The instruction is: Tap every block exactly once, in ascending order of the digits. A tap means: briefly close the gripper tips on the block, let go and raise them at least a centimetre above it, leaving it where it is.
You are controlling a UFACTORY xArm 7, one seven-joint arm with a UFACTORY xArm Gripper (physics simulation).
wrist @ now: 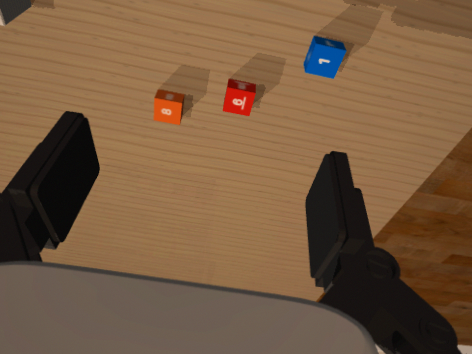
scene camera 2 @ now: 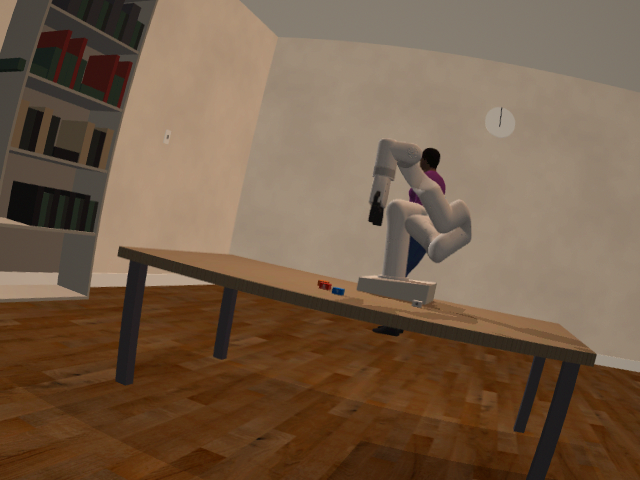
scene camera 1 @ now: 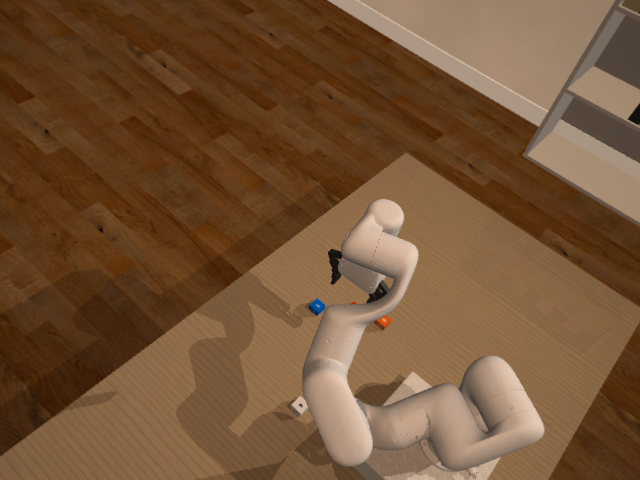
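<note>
My gripper (scene camera 1: 352, 290) (scene camera 2: 375, 222) (wrist: 205, 158) is open and empty, high above the table. In the wrist view, three blocks lie beyond its fingertips. The blue block (scene camera 1: 316, 306) (scene camera 2: 338, 291) (wrist: 324, 60) shows a 1 and is at the upper right there. The red block (scene camera 1: 353, 303) (wrist: 239, 100) shows an underlined 6 and is in the middle; the arm mostly hides it in scene camera 1. The orange block (scene camera 1: 383, 321) (wrist: 168, 110) shows an 8 and is to its left. A white block (scene camera 1: 299, 405) (scene camera 2: 417, 303) stands apart; its digit is too small to read.
The blocks stand on the wooden table (scene camera 1: 491, 248) (scene camera 2: 217, 263) (wrist: 175, 210). The arm's pale base (scene camera 2: 395, 289) stands behind them in scene camera 2. A person (scene camera 2: 436, 180) stands behind the arm. A bookshelf (scene camera 2: 67, 162) stands against the wall, away from the table.
</note>
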